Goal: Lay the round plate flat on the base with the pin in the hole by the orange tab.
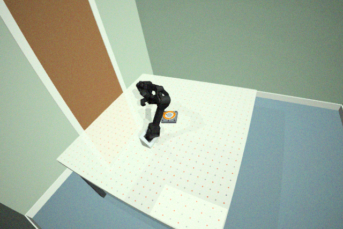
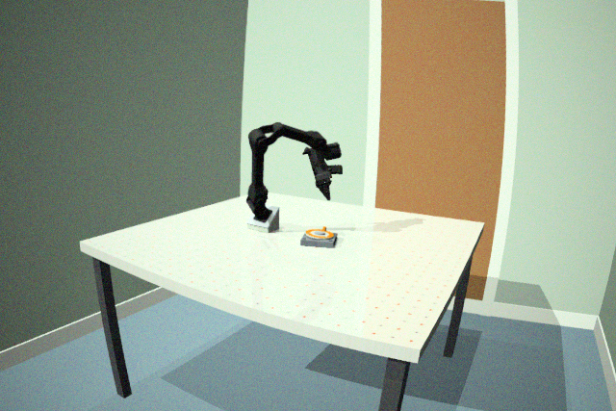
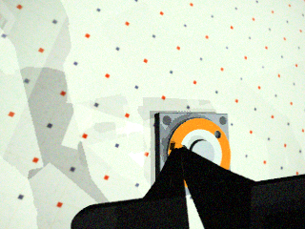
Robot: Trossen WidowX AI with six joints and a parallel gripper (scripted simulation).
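Now: gripper tip 11 cm above the round plate, 7 cm to the left of it and 2 cm short of it. Round my gripper tip: base: 12 cm below, 9 cm to the right, 2 cm ahead.
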